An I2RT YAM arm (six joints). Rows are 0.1 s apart.
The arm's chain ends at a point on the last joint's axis. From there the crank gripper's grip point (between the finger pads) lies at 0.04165 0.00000 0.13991 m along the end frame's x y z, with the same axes.
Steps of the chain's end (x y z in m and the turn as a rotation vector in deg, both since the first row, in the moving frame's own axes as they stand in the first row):
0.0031, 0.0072, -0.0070, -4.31, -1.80, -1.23
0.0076, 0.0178, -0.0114, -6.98, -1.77, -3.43
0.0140, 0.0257, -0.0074, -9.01, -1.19, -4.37
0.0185, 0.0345, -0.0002, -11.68, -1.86, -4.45
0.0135, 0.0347, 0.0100, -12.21, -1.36, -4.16
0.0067, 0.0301, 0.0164, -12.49, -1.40, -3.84
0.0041, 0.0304, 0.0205, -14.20, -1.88, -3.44
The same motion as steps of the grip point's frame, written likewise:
-0.0012, 0.0169, -0.0061, -4.31, -1.80, -1.23
0.0037, 0.0325, -0.0111, -6.98, -1.77, -3.43
0.0118, 0.0446, -0.0080, -9.01, -1.19, -4.37
0.0150, 0.0599, -0.0015, -11.68, -1.86, -4.45
0.0112, 0.0615, 0.0081, -12.21, -1.36, -4.16
0.0042, 0.0578, 0.0144, -12.49, -1.40, -3.84
0.0005, 0.0625, 0.0178, -14.20, -1.88, -3.44

